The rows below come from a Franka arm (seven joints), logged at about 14 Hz.
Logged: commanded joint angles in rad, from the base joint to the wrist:
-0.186 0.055 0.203 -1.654 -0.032 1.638 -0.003
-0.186 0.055 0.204 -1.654 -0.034 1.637 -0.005
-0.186 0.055 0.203 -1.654 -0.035 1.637 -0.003
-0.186 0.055 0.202 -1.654 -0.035 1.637 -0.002
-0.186 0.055 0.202 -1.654 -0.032 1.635 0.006
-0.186 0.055 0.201 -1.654 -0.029 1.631 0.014
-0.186 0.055 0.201 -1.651 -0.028 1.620 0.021
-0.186 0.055 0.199 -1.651 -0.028 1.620 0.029
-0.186 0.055 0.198 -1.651 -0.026 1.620 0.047
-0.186 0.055 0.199 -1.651 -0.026 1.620 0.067
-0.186 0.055 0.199 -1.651 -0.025 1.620 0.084
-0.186 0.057 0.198 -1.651 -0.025 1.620 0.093
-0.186 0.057 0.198 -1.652 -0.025 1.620 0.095
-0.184 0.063 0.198 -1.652 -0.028 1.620 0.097
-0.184 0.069 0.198 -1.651 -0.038 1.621 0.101
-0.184 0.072 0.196 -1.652 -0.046 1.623 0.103
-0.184 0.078 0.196 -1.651 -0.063 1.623 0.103
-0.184 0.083 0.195 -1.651 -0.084 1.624 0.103
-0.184 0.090 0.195 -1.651 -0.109 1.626 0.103
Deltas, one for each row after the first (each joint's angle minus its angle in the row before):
0.000 0.000 0.001 0.000 -0.002 -0.001 -0.002
0.000 0.000 -0.001 0.000 -0.001 0.000 0.002
0.000 0.000 -0.001 0.000 0.000 0.000 0.001
0.000 0.000 0.000 0.000 0.003 -0.002 0.008
0.000 0.000 -0.001 0.000 0.003 -0.004 0.008
0.000 0.000 0.000 0.003 0.001 -0.011 0.007
0.000 0.000 -0.002 0.000 0.000 0.000 0.008
0.000 0.000 -0.001 0.000 0.002 0.000 0.018
0.000 0.000 0.001 0.000 0.000 0.000 0.020
0.000 0.000 0.000 0.000 0.001 0.000 0.017
0.000 0.002 -0.001 0.000 0.000 0.000 0.009
0.000 0.000 0.000 -0.001 0.000 0.000 0.002
0.002 0.006 0.000 0.000 -0.003 0.000 0.002
0.000 0.006 0.000 0.001 -0.010 0.001 0.004
0.000 0.003 -0.002 -0.001 -0.008 0.002 0.002
0.000 0.006 0.000 0.001 -0.017 0.000 0.000
0.000 0.005 -0.001 0.000 -0.021 0.001 0.000
0.000 0.007 0.000 0.000 -0.025 0.002 0.000

